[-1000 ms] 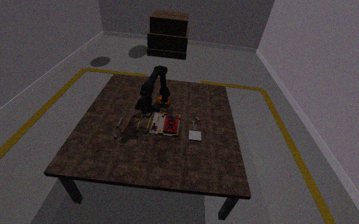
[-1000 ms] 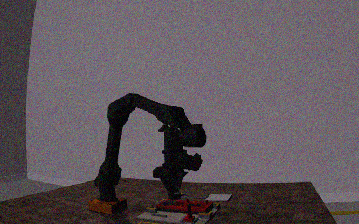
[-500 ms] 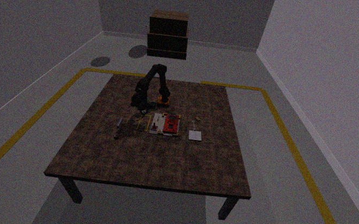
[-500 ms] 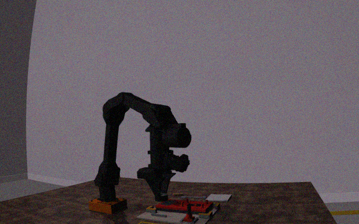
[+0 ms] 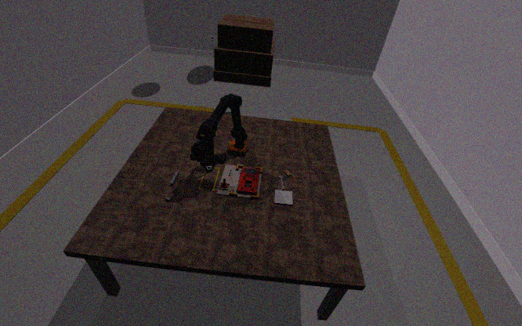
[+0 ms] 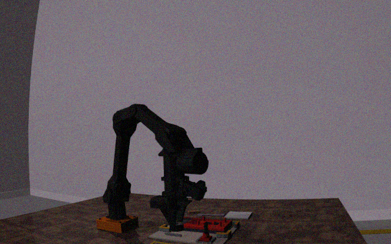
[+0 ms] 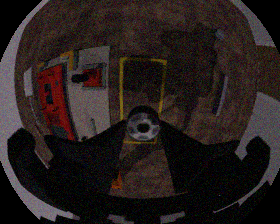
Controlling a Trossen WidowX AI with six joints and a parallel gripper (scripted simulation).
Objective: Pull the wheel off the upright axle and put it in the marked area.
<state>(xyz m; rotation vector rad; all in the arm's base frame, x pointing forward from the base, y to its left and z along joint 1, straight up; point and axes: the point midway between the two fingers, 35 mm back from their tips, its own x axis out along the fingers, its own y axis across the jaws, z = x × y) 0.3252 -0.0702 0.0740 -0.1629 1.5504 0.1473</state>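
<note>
The dark wheel lies right at my gripper tip. The rest, counted from my gripper tip: small tan piece: 42 cm to the left, 21 cm behind, 7 cm below; then white tile: 44 cm to the left, 7 cm below; then small grey part: 18 cm to the right, 8 cm ahead, 7 cm below.
</note>
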